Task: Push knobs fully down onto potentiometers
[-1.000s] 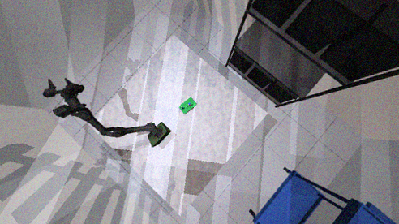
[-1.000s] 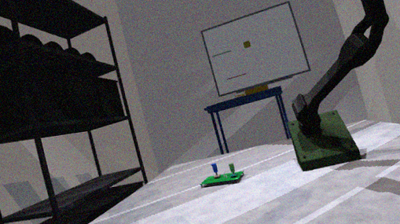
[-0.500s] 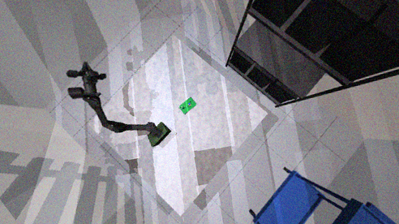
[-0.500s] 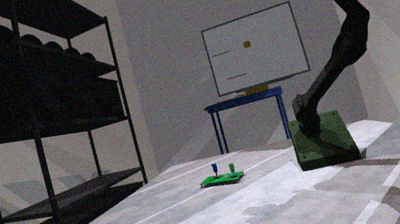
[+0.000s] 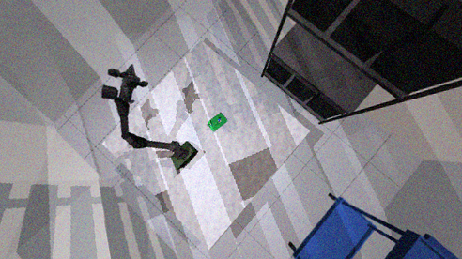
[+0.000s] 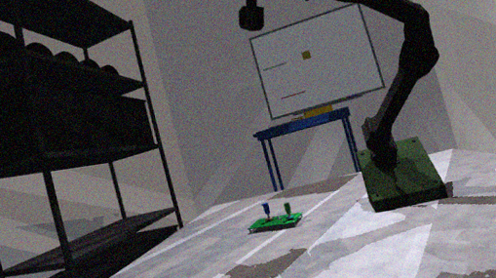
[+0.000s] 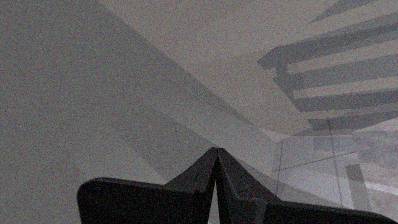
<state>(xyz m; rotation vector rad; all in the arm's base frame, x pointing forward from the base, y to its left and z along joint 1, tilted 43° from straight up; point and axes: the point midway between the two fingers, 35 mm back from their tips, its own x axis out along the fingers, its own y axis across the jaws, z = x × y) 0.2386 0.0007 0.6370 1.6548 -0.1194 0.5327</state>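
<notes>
My gripper tip is now 2 cm past the green knob, 46 cm to the left of it and 50 cm above it. From my gripper tip the other things lie so: blue knob (5 cm ahead, 50 cm to the right, 49 cm below).
</notes>
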